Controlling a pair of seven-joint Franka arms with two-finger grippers.
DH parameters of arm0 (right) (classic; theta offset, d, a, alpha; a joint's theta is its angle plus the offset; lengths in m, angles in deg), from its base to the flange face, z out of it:
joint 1: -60.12 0.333 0 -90
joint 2: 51.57 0 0 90
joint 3: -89.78 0.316 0.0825 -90
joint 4: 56.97 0 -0.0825 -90
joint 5: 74.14 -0.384 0 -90
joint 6: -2.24 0 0.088 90
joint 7: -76.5 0.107 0 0
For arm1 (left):
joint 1: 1.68 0.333 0 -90
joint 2: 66.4 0 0 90
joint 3: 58.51 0.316 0.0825 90
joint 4: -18.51 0 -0.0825 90
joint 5: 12.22 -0.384 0 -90
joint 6: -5.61 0 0.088 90
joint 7: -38.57 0.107 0 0
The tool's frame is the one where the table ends.
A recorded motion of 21 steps. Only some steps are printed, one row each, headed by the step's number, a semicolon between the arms.
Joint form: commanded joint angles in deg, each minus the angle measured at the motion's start. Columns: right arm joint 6, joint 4, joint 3, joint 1, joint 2, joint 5, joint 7; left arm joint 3, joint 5, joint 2, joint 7, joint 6, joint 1, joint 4.
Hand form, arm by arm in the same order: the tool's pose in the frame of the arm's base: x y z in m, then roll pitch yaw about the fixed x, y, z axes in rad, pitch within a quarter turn. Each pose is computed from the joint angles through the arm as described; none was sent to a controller.
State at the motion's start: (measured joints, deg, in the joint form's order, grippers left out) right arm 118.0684 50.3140 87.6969 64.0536 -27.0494 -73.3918 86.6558; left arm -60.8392 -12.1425 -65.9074 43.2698 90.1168 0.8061 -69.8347
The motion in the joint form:
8: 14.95 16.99 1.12 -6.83 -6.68 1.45 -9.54; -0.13 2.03 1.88 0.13 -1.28 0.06 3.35
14: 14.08 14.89 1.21 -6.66 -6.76 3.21 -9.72; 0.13 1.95 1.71 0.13 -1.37 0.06 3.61
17: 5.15 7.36 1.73 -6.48 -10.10 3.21 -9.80; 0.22 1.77 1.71 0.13 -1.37 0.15 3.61
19: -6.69 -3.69 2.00 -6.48 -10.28 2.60 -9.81; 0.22 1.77 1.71 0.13 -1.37 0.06 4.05
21: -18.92 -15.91 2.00 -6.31 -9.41 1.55 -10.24; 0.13 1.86 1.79 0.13 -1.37 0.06 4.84
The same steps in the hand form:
8: 0.5402 -0.0374 0.2340 3.1102 0.1979 -0.0530; 0.5554 -0.0029 0.6324 3.0970 0.0686 -0.0874
14: 0.5521 -0.0365 0.2474 3.0904 0.1758 -0.0256; 0.5543 -0.0003 0.6360 3.0993 0.0629 -0.0827
17: 0.5800 -0.0325 0.3223 3.0850 0.1418 -0.0210; 0.5543 0.0018 0.6360 3.1024 0.0632 -0.0791
19: 0.6058 -0.0320 0.3937 3.0880 0.1520 -0.0326; 0.5544 0.0009 0.6395 3.1031 0.0555 -0.0807
21: 0.6219 -0.0305 0.4666 3.1025 0.1673 -0.0366; 0.5549 -0.0001 0.6451 3.1025 0.0430 -0.0824

